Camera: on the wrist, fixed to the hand. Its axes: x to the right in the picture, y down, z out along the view.
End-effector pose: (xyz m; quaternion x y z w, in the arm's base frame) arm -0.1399 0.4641 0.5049 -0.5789 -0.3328 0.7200 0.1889
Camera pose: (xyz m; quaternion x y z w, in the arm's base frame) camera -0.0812 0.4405 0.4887 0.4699 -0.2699 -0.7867 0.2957
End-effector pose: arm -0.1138 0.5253 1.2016 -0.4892 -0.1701 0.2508 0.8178
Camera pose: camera -0.1108 0.4909 1.1462 -0.2519 0.1266 0.8389 0.4655
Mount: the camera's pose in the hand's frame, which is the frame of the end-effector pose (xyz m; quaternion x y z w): -0.0192 0.0347 -0.0519 0.1962 -0.1645 0.6741 0.6928
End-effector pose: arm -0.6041 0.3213 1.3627 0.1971 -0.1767 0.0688 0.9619
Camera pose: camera -0.6127 0.3727 1.3233 0.2175 -0.4000 0.6983 0.5523
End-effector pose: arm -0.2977 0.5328 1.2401 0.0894 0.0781 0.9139 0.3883
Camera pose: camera -0.3204 0.4913 1.1951 -0.3411 -0.1093 -0.8649 0.3517
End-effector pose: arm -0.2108 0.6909 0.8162 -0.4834 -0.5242 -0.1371 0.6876
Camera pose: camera -0.1641 0.6600 0.7826 -0.5759 -0.1773 0.5509 0.5774
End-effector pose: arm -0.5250 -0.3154 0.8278 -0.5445 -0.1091 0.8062 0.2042
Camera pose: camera -0.4782 -0.3574 0.8101 0.2781 -0.4161 -0.8072 0.3131
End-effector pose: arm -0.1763 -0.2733 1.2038 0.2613 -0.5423 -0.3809 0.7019
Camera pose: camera -0.1201 -0.2401 1.2058 -0.1095 -0.7420 0.2727 0.6025
